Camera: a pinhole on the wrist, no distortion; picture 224 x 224 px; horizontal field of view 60.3 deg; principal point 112.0 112.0 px. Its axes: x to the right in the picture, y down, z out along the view. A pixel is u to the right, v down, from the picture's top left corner.
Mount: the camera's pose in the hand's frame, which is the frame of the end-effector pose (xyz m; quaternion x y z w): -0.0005 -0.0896 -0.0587 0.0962 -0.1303 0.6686 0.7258
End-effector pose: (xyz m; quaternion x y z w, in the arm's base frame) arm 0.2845 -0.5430 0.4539 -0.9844 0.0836 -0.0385 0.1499
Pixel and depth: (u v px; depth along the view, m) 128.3 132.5 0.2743
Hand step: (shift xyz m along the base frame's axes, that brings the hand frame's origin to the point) 0.0004 0.2101 -0.1543
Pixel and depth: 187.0 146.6 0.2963
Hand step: -0.0255 0.1502 -0.2269
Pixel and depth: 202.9 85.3 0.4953
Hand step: 0.1075 0.1595 -0.4519
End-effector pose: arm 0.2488 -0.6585 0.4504 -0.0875 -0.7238 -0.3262 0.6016
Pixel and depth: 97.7 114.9 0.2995
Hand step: -0.2769 -0.0252 -0.1116
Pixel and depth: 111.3 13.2 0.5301
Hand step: -0.5764 -0.0192 0.0887
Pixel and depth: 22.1 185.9 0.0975
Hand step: -0.0854 -0.1006 -0.1033
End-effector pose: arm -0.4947 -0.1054 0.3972 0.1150 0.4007 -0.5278 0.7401
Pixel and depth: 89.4 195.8 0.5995
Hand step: -0.0919 -0.2098 0.6083
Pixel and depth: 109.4 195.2 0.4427
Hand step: -0.0503 -0.1494 0.4405
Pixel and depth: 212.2 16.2 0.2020
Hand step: 0.0369 -0.1919 0.0587
